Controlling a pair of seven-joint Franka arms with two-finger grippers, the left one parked.
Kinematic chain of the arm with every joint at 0, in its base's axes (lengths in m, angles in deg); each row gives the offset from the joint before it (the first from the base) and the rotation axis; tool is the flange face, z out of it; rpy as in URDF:
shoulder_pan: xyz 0 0 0.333 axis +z
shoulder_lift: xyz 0 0 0 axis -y
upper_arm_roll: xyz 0 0 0.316 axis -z
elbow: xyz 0.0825 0 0 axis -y
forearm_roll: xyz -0.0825 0 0.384 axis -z
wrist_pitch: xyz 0 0 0 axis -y
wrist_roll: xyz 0.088 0 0 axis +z
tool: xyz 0 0 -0.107 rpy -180 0 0
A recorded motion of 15 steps. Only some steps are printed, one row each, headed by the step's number.
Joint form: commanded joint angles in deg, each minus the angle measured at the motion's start. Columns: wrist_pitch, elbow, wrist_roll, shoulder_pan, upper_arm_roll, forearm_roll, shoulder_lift.
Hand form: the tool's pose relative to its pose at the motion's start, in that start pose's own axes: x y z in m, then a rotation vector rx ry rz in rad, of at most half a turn. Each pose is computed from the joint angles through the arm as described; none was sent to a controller.
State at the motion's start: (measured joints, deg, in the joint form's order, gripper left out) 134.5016 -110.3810 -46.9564 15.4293 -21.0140 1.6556 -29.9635
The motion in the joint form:
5: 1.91 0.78 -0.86 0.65 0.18 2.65 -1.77
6: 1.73 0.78 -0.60 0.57 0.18 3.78 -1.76
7: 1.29 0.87 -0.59 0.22 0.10 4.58 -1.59
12: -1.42 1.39 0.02 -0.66 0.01 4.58 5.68
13: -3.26 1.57 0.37 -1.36 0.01 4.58 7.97
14: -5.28 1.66 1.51 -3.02 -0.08 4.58 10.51
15: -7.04 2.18 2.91 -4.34 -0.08 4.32 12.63
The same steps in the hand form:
5: 0.0021 -0.0061 0.0107 -0.0041 0.0287 -0.0221
6: 0.0027 -0.0051 0.0107 -0.0155 0.0370 -0.0394
7: 0.0048 -0.0030 0.0083 -0.0241 0.0429 -0.0449
12: 0.0065 -0.0040 -0.0677 0.0023 0.1328 -0.0527
13: 0.0078 0.0014 -0.0907 -0.0023 0.1506 -0.0487
14: 0.0138 0.0145 -0.1167 -0.0082 0.1698 -0.0429
15: 0.0189 0.0248 -0.1415 -0.0080 0.1880 -0.0425

